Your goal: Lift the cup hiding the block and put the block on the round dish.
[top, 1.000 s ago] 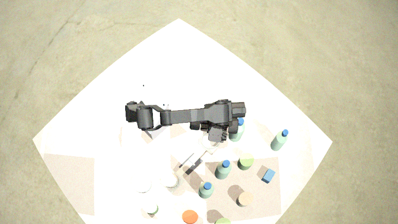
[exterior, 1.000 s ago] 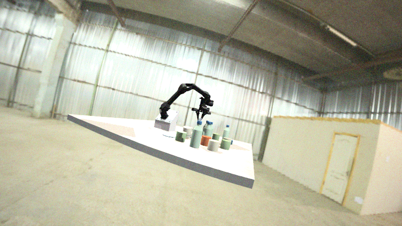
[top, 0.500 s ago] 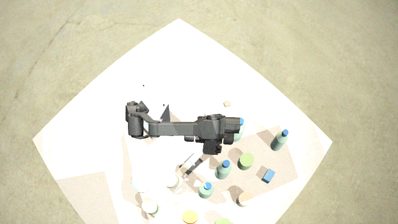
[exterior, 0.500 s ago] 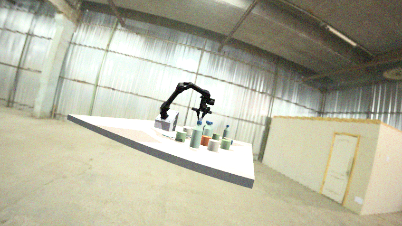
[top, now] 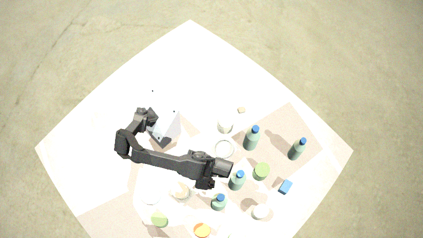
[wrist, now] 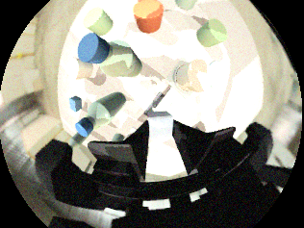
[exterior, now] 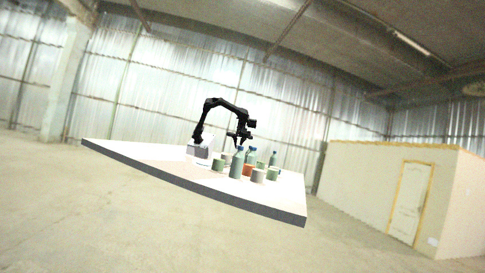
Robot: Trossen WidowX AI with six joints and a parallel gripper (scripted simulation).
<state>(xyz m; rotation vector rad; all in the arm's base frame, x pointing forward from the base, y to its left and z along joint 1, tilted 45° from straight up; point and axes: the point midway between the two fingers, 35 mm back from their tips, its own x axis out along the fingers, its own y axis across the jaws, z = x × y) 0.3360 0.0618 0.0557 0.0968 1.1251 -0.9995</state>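
My gripper tip is 100 mm past the round dish, 230 mm to the left of it and 140 mm above it. From my gripper tip the other things lie so: blue block 280 mm ahead, 250 mm to the left, 120 mm below; then grey balance 30 mm behind, 20 mm to the left, 110 mm below; then orange cylinder 160 mm ahead, 180 mm to the right, 110 mm below.
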